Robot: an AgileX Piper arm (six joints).
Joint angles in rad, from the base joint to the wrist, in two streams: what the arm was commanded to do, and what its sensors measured. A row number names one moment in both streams.
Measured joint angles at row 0:
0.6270, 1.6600, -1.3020, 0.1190, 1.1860, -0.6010
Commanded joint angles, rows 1 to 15:
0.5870, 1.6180, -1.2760, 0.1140, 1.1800, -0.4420
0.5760, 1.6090, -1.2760, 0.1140, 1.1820, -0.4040
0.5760, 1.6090, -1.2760, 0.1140, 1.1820, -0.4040
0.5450, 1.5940, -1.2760, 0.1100, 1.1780, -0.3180
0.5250, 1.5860, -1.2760, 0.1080, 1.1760, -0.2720
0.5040, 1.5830, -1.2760, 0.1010, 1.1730, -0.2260
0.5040, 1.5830, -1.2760, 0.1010, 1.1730, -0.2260
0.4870, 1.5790, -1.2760, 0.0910, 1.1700, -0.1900
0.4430, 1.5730, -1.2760, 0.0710, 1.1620, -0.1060
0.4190, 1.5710, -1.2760, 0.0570, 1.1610, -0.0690
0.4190, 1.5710, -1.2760, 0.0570, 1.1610, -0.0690
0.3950, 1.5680, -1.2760, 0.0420, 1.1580, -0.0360
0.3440, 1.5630, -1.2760, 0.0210, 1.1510, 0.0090
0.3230, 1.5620, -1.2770, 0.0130, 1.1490, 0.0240
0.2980, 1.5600, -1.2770, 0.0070, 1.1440, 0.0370
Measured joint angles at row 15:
0.3580, 1.5760, -1.2840, 0.0320, 1.1560, -0.0250
